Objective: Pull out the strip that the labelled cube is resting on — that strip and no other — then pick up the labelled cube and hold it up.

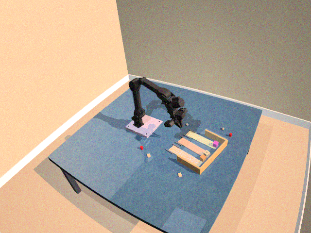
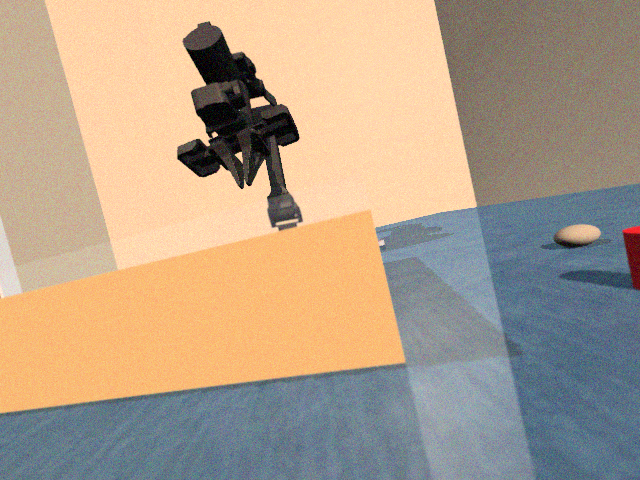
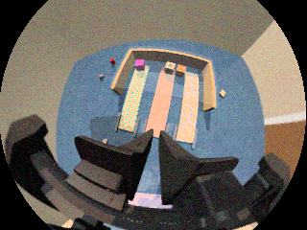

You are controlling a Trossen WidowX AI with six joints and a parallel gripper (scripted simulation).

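My gripper tip is 100 mm short of the salmon strip and 130 mm above it. From my gripper tip the other things lie so: labelled cube (220 mm ahead, 10 mm to the right, 120 mm below); pebble (180 mm ahead, 290 mm to the left, 130 mm below).
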